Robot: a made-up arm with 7 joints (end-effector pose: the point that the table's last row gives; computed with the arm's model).
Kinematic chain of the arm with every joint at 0, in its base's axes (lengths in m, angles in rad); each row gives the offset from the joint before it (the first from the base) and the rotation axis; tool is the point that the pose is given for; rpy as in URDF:
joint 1: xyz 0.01 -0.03 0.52 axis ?
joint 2: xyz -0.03 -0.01 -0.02 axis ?
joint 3: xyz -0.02 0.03 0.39 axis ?
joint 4: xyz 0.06 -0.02 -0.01 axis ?
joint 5: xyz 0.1 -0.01 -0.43 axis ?
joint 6: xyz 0 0.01 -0.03 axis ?
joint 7: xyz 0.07 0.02 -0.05 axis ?
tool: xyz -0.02 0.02 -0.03 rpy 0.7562 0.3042 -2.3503
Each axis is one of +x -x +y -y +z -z.
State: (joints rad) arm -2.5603 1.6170 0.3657 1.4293 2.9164 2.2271 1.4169
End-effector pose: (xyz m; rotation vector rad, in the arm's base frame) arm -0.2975 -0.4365 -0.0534 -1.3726 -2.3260 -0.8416
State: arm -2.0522 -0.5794 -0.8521 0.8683 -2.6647 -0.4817 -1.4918
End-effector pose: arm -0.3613 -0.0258 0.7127 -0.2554 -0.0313 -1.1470
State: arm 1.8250 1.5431 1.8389 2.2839 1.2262 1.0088 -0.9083
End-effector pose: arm -0.5690 0.6261 0.6681 -1.0353 2.2046 -1.3376
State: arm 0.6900 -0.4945 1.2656 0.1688 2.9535 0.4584 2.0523
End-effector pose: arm 0.0047 0.2239 0.4000 1.2710 0.2572 1.1375
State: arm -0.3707 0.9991 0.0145 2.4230 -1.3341 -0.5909 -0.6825
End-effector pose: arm 0.8042 -0.2533 0.6847 1.1172 -1.2177 0.4124
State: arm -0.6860 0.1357 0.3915 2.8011 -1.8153 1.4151 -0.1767
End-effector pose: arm 0.2018 -0.2122 1.3613 0.1498 2.9157 0.8760
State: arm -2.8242 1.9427 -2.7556 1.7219 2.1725 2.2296 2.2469
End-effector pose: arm -0.7690 -0.0519 0.7075 0.8317 -0.1865 -2.1962
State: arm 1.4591 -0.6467 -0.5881 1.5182 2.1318 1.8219 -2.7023
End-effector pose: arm 0.2772 -0.0006 1.2027 -2.0706 -1.0042 -1.2936
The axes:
joint 1: +z
joint 2: +y
joint 3: +z
joint 4: -y
joint 5: -z
joint 6: +y
joint 7: -z

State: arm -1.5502 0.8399 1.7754 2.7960 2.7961 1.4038 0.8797
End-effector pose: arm 0.1283 -0.7258 1.1179 0.6906 2.5227 -0.1696
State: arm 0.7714 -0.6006 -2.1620 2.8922 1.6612 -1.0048 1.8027
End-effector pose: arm -0.4956 -0.4160 1.0861 -1.2378 -1.6814 -1.7477
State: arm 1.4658 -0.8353 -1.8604 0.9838 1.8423 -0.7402 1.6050
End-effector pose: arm 0.3833 -0.4792 0.4138 0.7401 -0.1857 -0.3967
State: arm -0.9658 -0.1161 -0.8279 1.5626 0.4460 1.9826 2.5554
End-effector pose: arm -0.1171 -0.5109 0.9287 1.1103 -0.3064 -0.1301
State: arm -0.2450 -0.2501 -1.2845 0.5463 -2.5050 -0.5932 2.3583
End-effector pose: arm 0.0046 -0.2871 0.4884 -0.7962 0.8489 2.0692
